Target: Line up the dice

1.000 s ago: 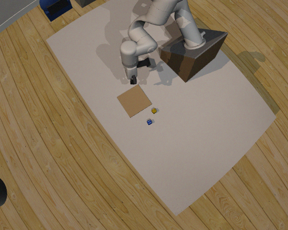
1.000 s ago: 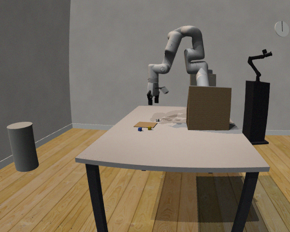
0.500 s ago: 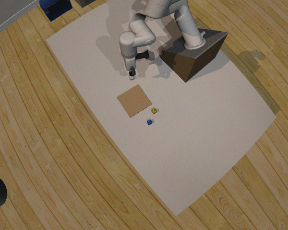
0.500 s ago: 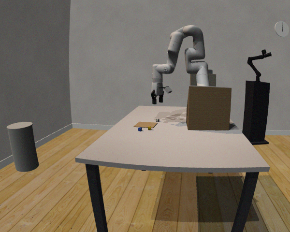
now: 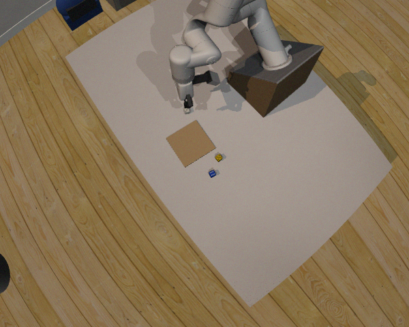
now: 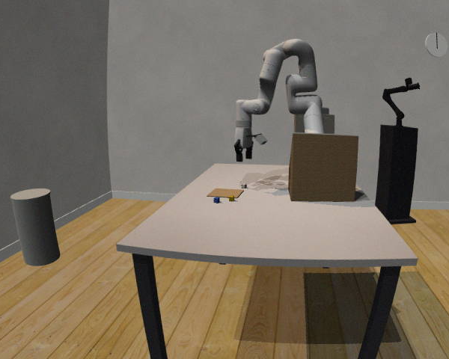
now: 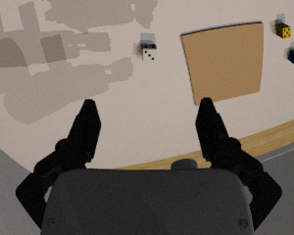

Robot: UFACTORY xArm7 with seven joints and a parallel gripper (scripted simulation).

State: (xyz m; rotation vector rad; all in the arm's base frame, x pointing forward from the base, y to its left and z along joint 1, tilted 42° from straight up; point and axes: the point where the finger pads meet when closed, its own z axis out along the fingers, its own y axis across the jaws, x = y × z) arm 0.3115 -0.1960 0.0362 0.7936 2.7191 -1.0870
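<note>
The white die lies 140 mm below my hand. Also, from my hand: yellow die: 60 mm ahead, 230 mm to the left, 140 mm below; then blue die: 120 mm ahead, 250 mm to the left, 140 mm below; then brown mat: 90 mm ahead, 110 mm to the left, 150 mm below.
</note>
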